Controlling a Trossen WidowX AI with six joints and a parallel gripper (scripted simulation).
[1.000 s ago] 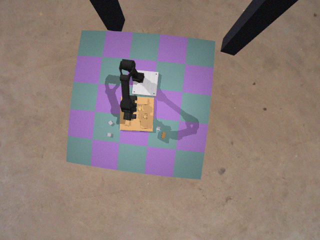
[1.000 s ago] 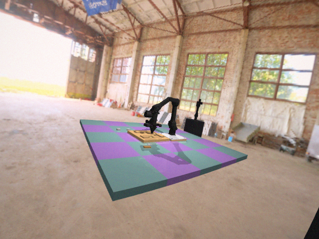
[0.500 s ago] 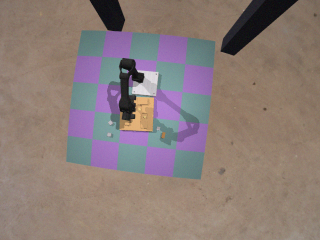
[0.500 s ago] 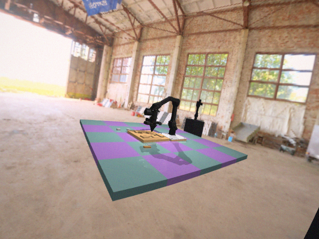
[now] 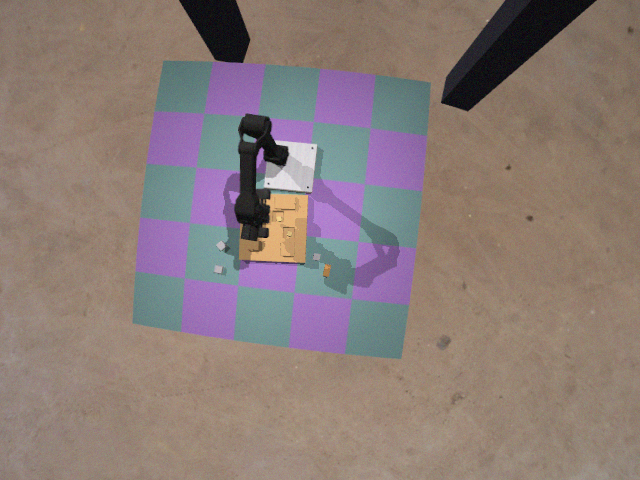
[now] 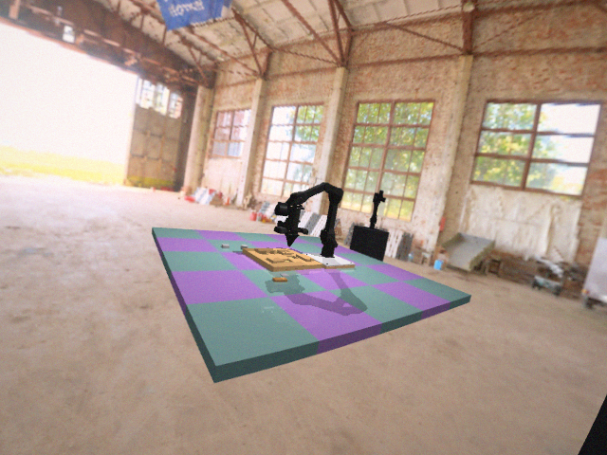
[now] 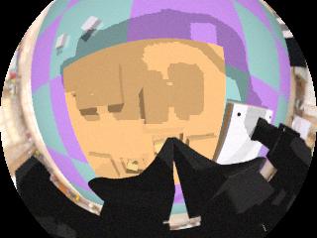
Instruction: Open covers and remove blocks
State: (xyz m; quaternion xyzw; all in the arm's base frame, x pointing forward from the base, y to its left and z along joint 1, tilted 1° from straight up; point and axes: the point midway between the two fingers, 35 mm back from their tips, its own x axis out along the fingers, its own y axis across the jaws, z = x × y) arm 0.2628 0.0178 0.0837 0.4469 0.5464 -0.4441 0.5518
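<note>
The orange puzzle board lies 5 cm below my gripper tip, 3 cm to the left of it and 3 cm ahead of it. From my gripper tip the other things lie so: orange block (31 cm to the left, 17 cm ahead, 6 cm below).
</note>
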